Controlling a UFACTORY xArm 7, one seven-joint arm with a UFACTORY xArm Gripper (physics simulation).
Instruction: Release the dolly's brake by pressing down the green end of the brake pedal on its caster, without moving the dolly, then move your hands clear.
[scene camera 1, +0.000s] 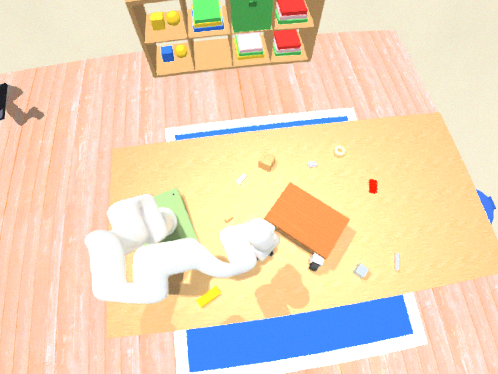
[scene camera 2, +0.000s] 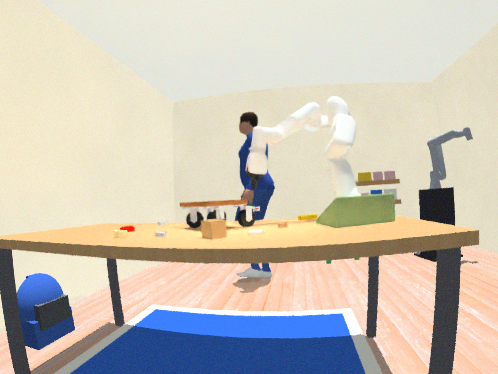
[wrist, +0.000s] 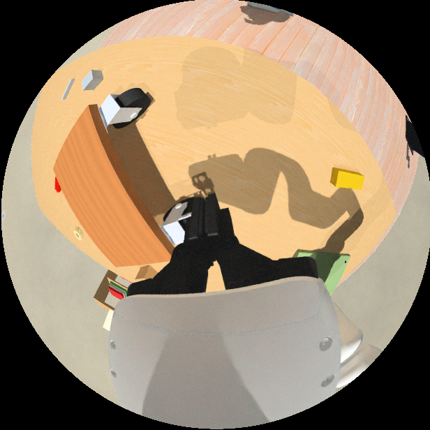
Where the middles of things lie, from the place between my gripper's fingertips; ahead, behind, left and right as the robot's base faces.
My gripper is now 18 cm short of the dolly (scene camera 1: 303, 217), 8 cm to the right of it and 12 cm above it.
